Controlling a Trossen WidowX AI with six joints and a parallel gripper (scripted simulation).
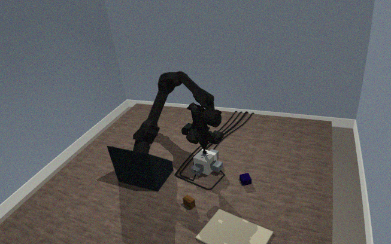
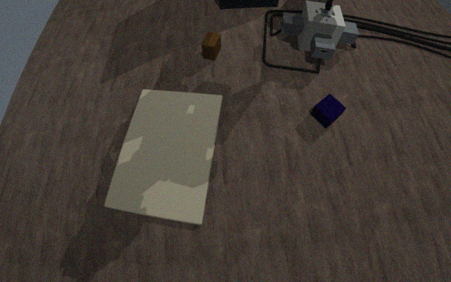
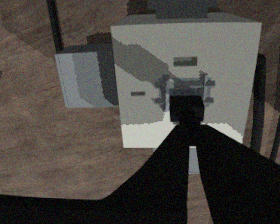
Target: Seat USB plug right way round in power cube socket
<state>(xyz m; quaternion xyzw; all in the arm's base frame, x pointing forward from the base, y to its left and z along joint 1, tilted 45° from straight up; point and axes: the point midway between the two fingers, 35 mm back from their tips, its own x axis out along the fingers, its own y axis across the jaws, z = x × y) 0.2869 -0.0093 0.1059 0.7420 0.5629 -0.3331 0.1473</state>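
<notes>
My gripper tip is 2 cm above the black USB plug. Also, from my gripper tip: blue cube (19 cm ahead, 7 cm to the right, 10 cm below); then cream sheet (20 cm ahead, 36 cm to the right, 11 cm below); then brown cube (1 cm behind, 24 cm to the right, 9 cm below).
</notes>
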